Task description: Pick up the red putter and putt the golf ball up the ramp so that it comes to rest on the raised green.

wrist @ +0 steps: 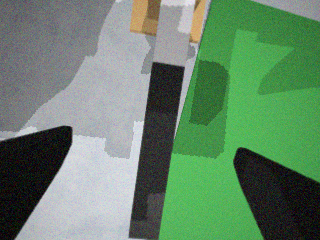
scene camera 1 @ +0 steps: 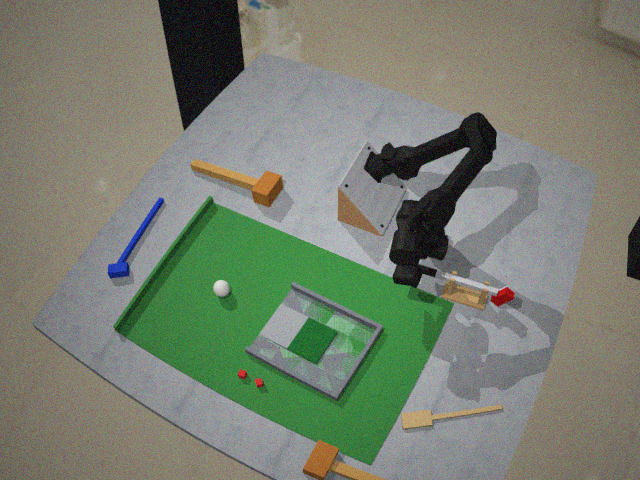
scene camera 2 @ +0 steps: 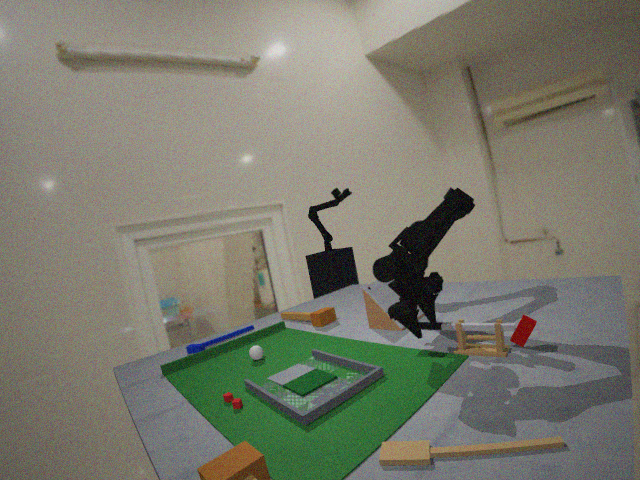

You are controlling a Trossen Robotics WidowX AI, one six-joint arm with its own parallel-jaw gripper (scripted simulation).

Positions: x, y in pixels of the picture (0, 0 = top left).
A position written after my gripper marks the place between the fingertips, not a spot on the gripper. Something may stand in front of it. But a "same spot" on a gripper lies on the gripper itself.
Scene:
my gripper: wrist 156, 145; scene camera 1; scene camera 2
same spot on my gripper: (scene camera 1: 410, 275) = (scene camera 2: 402, 302)

